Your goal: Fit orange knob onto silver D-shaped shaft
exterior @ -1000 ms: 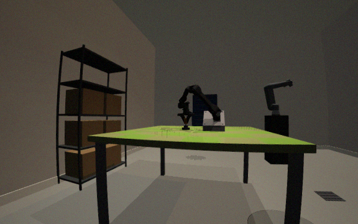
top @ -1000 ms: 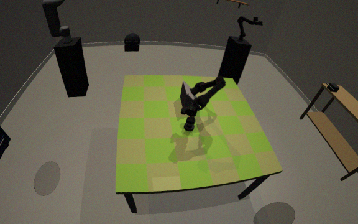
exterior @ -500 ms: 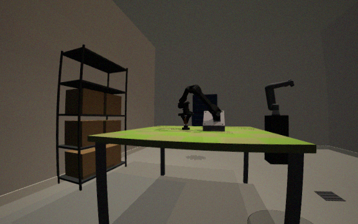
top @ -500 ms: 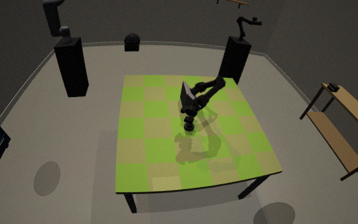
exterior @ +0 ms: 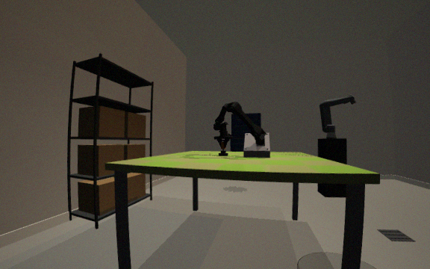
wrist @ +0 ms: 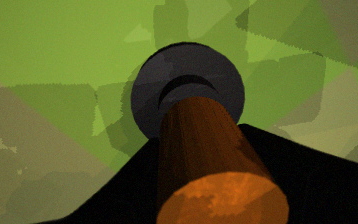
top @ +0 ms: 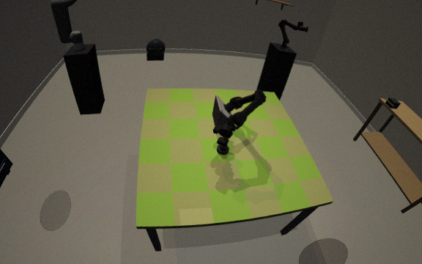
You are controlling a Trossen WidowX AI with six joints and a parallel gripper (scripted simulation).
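The orange knob lies 30 mm above my gripper tip. From my gripper tip the other things lie so: round pedestal 40 mm below.
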